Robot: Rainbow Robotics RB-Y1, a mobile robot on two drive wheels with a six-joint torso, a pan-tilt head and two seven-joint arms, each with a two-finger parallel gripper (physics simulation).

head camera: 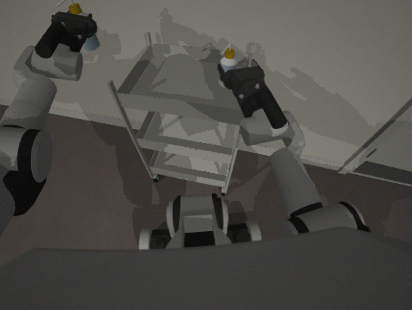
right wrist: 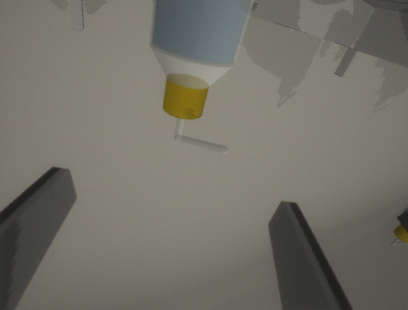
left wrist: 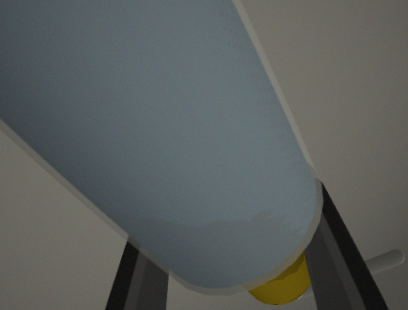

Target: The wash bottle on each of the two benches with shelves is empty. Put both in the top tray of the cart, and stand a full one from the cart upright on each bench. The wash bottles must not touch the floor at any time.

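Frame: origin at the robot's base, x ahead, y left, z up, level; centimetres.
Where they show: left gripper, fingertip midpoint: (head camera: 80,14) (left wrist: 231,201); right gripper, fingertip midpoint: (head camera: 235,63) (right wrist: 176,199).
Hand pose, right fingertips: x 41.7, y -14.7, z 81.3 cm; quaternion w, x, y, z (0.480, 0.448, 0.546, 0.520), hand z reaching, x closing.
Each offset is from my right fingertips to the top centre of the thing. Level surfaces: height alone.
My left gripper (head camera: 80,25) (left wrist: 231,201) is shut on a blue-filled wash bottle {dx +10.2, dy +48.3, dz +21.3 cm} (head camera: 91,43) (left wrist: 165,125) with a yellow cap. It holds the bottle tilted in the air, left of the cart (head camera: 175,104). The cap of that bottle (right wrist: 402,233) also shows at the right edge of the right wrist view. Another blue-filled wash bottle {dx +8.1, dy +1.1, dz +2.4 cm} (head camera: 228,62) (right wrist: 200,32) stands upright at the back right of the cart's top tray. My right gripper (head camera: 239,72) (right wrist: 176,199) is open close to it, with the bottle beyond the fingertips. The benches do not show.
The cart has lower shelves (head camera: 187,148) and stands on the brown floor {dz -81.3 cm} (head camera: 90,175). A pale wall (head camera: 320,55) is behind it. A slanted pale frame (head camera: 378,136) meets the floor at the far right. My base is close in front of the cart.
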